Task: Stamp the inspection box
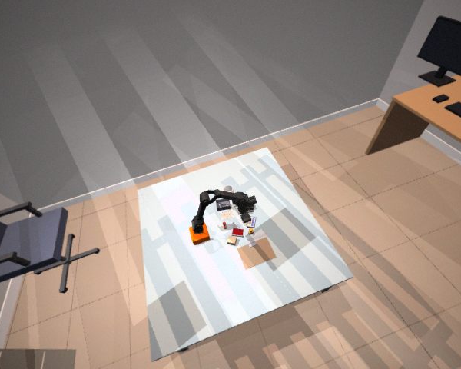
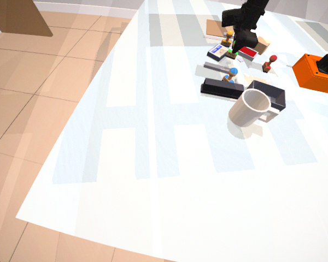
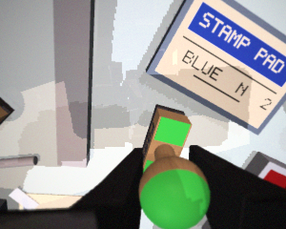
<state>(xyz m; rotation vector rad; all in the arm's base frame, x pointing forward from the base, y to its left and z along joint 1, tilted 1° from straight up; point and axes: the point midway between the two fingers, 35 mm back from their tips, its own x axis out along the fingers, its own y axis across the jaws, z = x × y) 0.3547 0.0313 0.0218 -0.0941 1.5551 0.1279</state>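
Right now my gripper tip is 70 mm past the red ink pad, 100 mm to the left of it and 50 mm above it. Round my gripper tip: green-knobbed stamp right at my gripper tip; blue-knobbed stamp 10 mm behind, 130 mm to the left, 30 mm below; yellow-knobbed stamp 20 mm ahead, 120 mm to the right, 30 mm below.
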